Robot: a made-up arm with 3 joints. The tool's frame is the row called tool.
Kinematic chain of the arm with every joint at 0, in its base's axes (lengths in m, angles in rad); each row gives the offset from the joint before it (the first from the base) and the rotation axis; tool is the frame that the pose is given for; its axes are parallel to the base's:
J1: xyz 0 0 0.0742 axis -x
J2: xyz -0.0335 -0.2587 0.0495 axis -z
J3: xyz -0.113 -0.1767 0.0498 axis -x
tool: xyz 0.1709 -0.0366 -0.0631
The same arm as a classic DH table. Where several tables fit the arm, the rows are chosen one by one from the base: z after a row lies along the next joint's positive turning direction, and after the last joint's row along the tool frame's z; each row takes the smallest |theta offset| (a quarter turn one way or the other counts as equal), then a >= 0, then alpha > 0; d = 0 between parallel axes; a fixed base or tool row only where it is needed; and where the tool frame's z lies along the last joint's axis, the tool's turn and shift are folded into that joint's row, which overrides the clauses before.
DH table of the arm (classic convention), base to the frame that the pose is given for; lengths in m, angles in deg. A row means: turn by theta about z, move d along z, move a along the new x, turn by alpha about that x. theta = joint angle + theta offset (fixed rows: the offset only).
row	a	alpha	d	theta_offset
base (fixed)	0	90	0.0742	-90
J1	0.2587	90	0.0335	0
J2	0.1767	-90	-0.0993	0
J3	0.0366	-90	-0.0579	0
tool (fixed)	0	0	-0.0631	90

